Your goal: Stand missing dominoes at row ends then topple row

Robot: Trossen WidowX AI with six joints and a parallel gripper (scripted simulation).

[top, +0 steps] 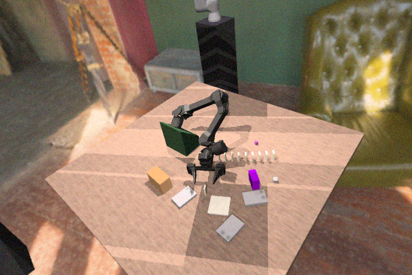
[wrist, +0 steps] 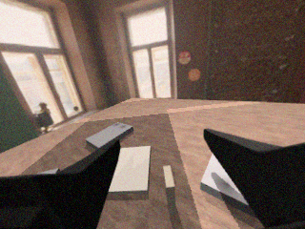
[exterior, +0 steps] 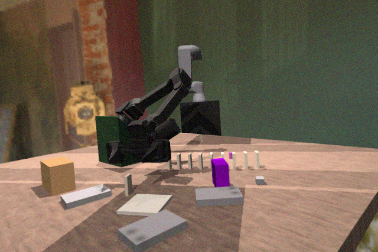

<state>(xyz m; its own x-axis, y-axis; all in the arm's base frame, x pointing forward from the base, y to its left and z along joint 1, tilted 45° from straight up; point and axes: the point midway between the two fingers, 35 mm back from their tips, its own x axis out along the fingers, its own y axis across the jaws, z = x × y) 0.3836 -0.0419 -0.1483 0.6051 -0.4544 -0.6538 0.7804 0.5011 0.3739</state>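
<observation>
My gripper tip is 90 mm short of the white slab and 90 mm above it. The rest, counted from my gripper tip: purple block (130 mm ahead, 210 mm to the left, 60 mm below); tan box (230 mm behind, 110 mm to the right, 50 mm below); small grey cube (200 mm ahead, 290 mm to the left, 80 mm below).
</observation>
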